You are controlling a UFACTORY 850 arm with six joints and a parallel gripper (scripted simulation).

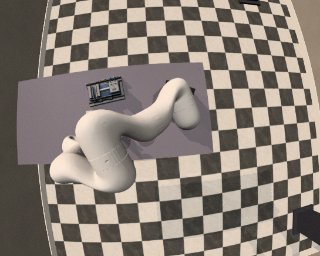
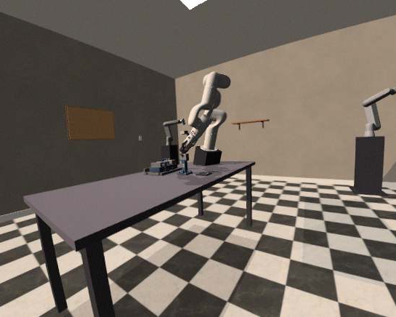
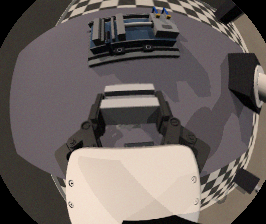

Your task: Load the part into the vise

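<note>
Now: the part 10 mm to the right of my hand. From my hand the other things lie so: vise: 10 mm behind, 240 mm to the right, 150 mm below; then air cylinder rod: 20 mm behind, 240 mm to the right, 120 mm below.
</note>
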